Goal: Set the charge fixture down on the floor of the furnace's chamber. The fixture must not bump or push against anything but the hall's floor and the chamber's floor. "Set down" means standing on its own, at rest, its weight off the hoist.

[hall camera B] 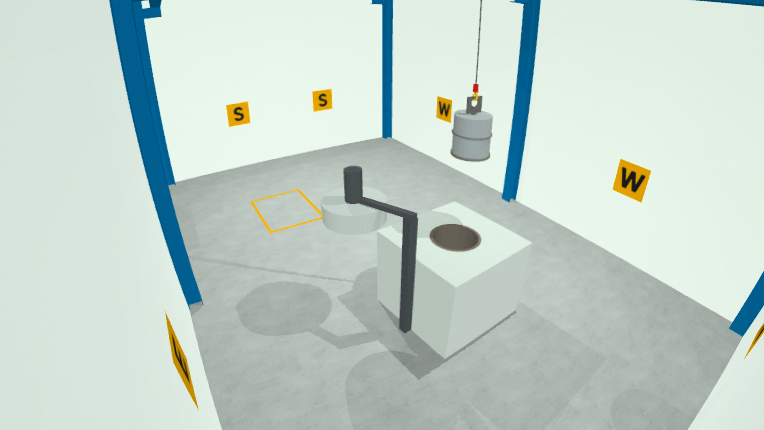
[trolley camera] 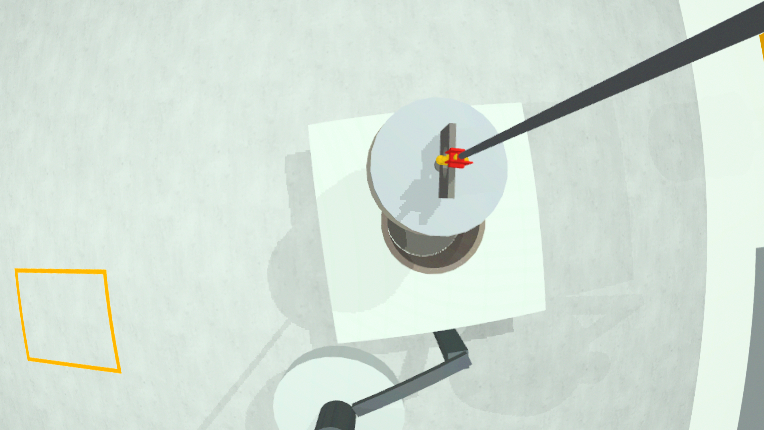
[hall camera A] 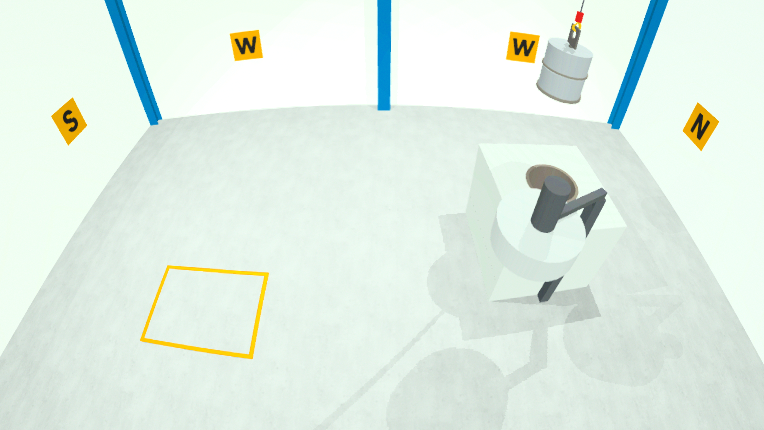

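The charge fixture [hall camera A: 564,69] [hall camera B: 471,136] [trolley camera: 395,160] is a grey drum with brown bands and an upright lug plate on top. My hook [hall camera A: 576,26] [hall camera B: 475,97] [trolley camera: 442,159], yellow below a red block, is through the lug's hole and holds the fixture in the air, well above the furnace [hall camera A: 497,160] [hall camera B: 491,304] [trolley camera: 513,277], a white block. The chamber's brown rim [hall camera B: 455,249] [trolley camera: 434,270] surrounds its round top opening. In the trolley view the fixture covers the upper part of the opening; a part of the chamber floor [trolley camera: 422,245] shows below it.
A white round lid [hall camera A: 513,235] [hall camera B: 352,221] [trolley camera: 304,389] with a dark cylinder hangs on a dark arm [hall camera B: 387,207] [trolley camera: 411,387] beside the furnace, carried by a dark post [hall camera B: 407,277]. A yellow square outline [hall camera A: 218,270] [hall camera B: 296,224] [trolley camera: 60,271] lies on the hall floor.
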